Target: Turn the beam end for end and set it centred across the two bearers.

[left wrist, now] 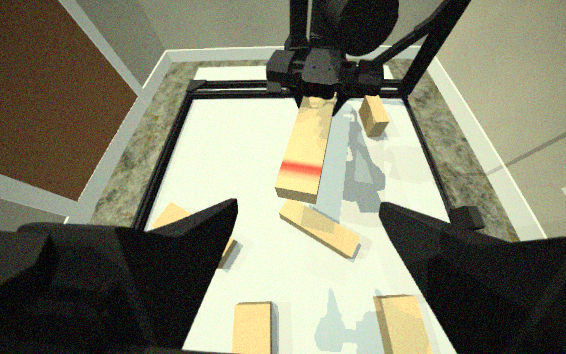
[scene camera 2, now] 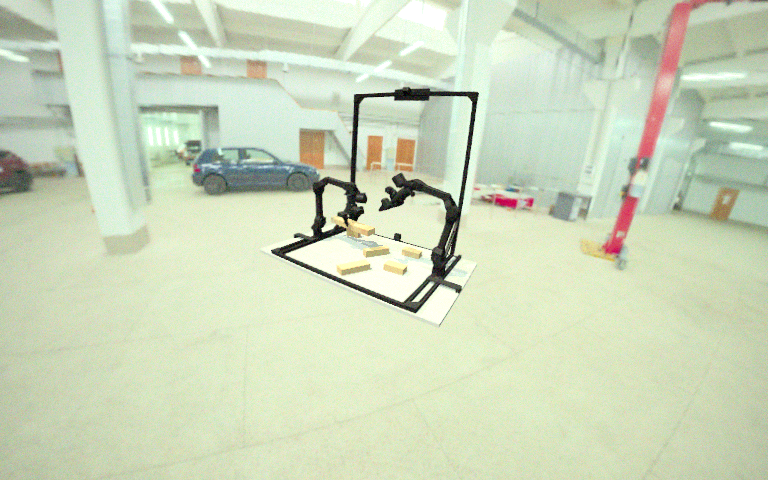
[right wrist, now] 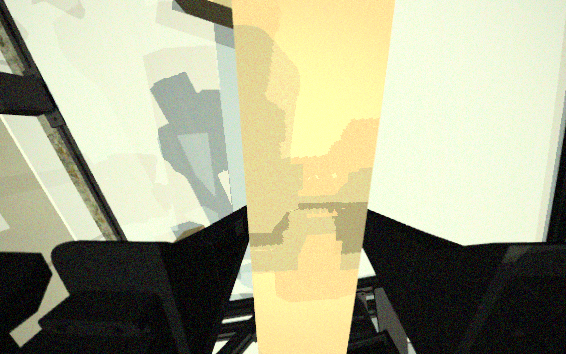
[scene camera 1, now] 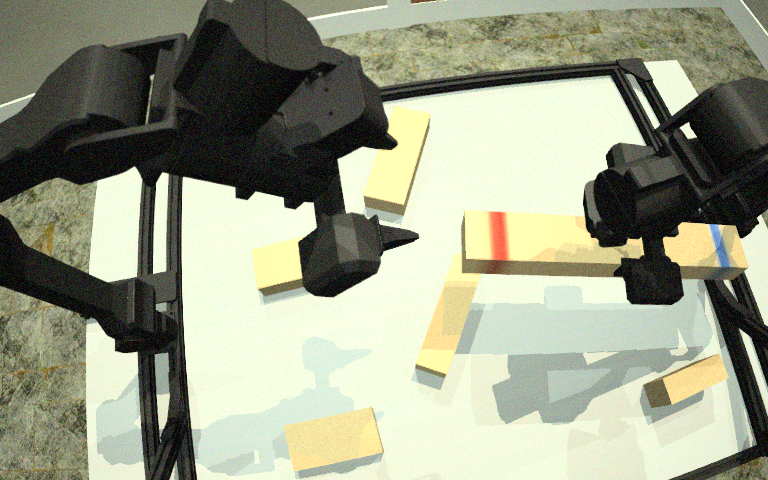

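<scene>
The beam is a long pale wooden bar. In scene camera 1 it lies across the right, red band to the left and blue band to the right, raised above its shadow. My right gripper is shut on it, between its middle and the blue end. My left gripper is open and empty, left of the beam's red end. Wooden blocks lie apart on the table; I cannot tell which are the bearers.
A flat, slanting block lies near and below the beam's red end. Another block is partly behind the left gripper in scene camera 1. A black frame borders the white table.
</scene>
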